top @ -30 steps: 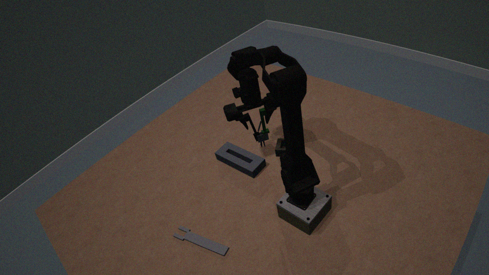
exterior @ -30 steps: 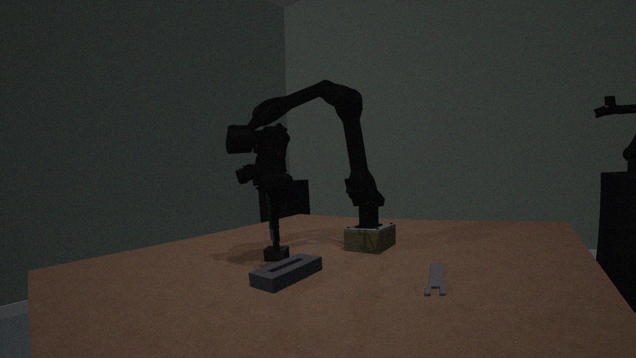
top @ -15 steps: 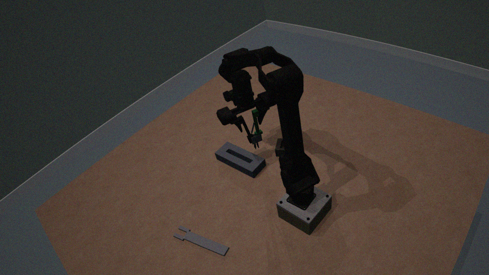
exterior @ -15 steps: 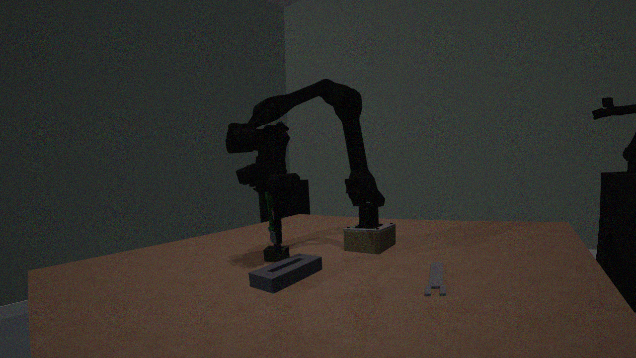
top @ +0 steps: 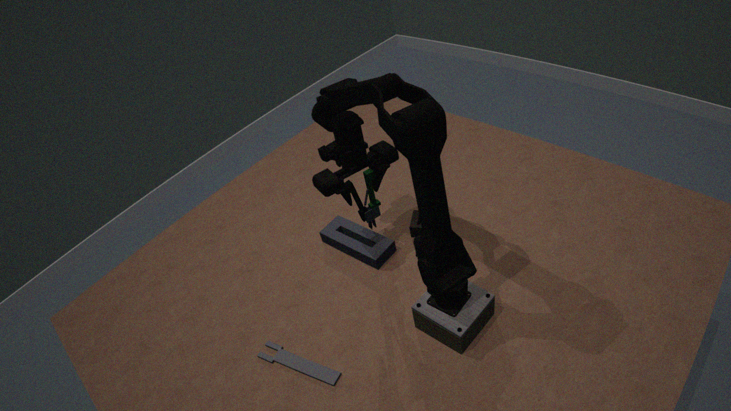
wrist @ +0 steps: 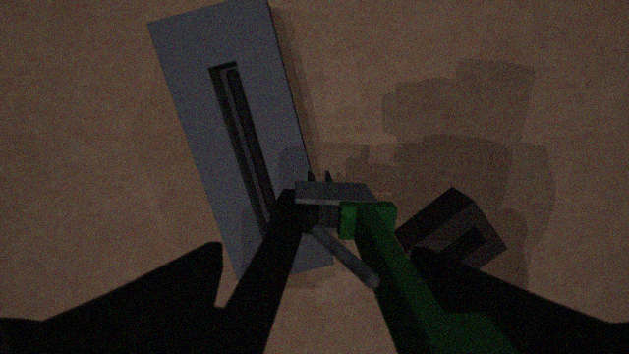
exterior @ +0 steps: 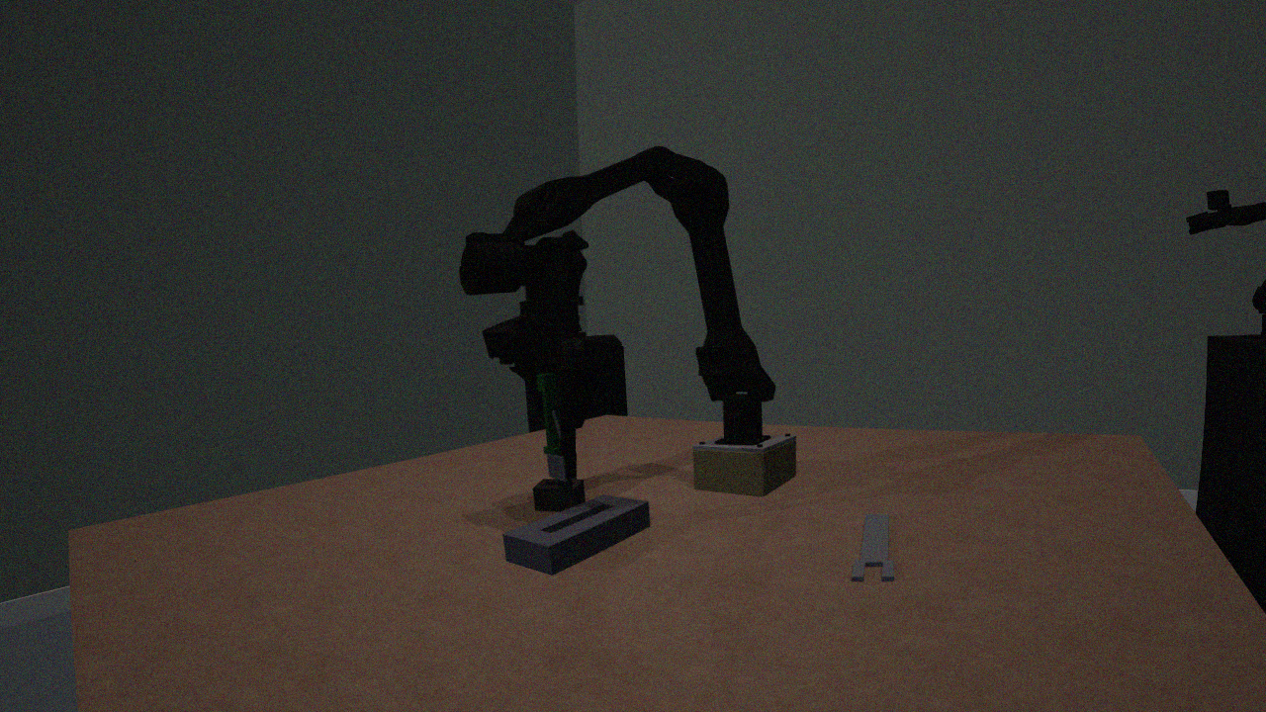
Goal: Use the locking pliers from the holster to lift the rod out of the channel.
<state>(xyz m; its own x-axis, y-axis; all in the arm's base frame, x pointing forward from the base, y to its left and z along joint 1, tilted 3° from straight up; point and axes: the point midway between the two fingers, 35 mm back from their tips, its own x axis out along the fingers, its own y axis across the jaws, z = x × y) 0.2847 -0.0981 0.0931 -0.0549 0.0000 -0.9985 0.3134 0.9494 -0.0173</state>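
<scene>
Now: the grey channel block 120 mm below my gripper tip, 30 mm to the left of it and 20 mm ahead of it. The rest, counted from my gripper tip: flat grey forked plate: 360 mm to the left, 130 mm below, 60 mm behind; dark holster: 130 mm below, 90 mm to the right, 80 mm behind; dark rod: 130 mm below, 30 mm to the left, 20 mm ahead.
</scene>
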